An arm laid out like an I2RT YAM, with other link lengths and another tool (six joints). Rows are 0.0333 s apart.
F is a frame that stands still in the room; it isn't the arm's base.
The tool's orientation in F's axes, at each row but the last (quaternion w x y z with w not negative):
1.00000 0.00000 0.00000 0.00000
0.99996 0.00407 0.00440 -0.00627
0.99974 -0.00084 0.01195 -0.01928
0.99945 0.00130 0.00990 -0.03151
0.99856 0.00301 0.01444 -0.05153
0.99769 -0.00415 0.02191 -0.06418
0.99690 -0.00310 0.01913 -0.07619
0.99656 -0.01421 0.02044 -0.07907
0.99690 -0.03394 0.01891 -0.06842
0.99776 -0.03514 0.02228 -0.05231
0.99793 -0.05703 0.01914 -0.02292
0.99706 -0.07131 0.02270 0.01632
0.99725 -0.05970 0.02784 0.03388
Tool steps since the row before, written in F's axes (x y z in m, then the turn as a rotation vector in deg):
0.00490 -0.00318 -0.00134 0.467 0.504 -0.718
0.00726 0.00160 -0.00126 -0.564 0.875 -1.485
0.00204 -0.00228 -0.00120 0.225 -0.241 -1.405
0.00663 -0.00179 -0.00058 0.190 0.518 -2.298
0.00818 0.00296 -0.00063 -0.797 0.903 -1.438
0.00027 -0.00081 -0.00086 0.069 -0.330 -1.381
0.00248 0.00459 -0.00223 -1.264 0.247 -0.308
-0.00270 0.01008 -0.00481 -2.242 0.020 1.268
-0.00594 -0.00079 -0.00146 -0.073 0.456 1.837
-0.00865 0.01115 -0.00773 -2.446 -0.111 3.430
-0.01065 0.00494 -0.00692 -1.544 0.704 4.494
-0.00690 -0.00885 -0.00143 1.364 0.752 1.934
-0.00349 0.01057 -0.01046 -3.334 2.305 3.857
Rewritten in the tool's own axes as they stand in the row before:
0.00490 -0.00318 -0.00134 0.467 0.504 -0.718
0.00725 0.00168 -0.00121 -0.562 0.856 -1.497
0.00215 -0.00220 -0.00115 0.268 -0.229 -1.400
0.00674 -0.00137 -0.00044 0.203 0.524 -2.295
0.00785 0.00378 -0.00042 -0.843 0.810 -1.467
0.00041 -0.00076 -0.00085 0.170 -0.303 -1.378
0.00184 0.00493 -0.00212 -1.274 0.055 -0.356
-0.00407 0.00968 -0.00467 -2.264 -0.372 1.171
-0.00572 -0.00148 -0.00176 -0.196 0.312 1.858
-0.00946 0.01073 -0.00736 -2.558 -0.610 3.293
-0.01062 0.00523 -0.00675 -1.735 0.116 4.478
-0.00708 -0.00831 -0.00298 1.292 0.422 2.078
-0.00217 0.01194 -0.00927 -3.403 2.068 3.931

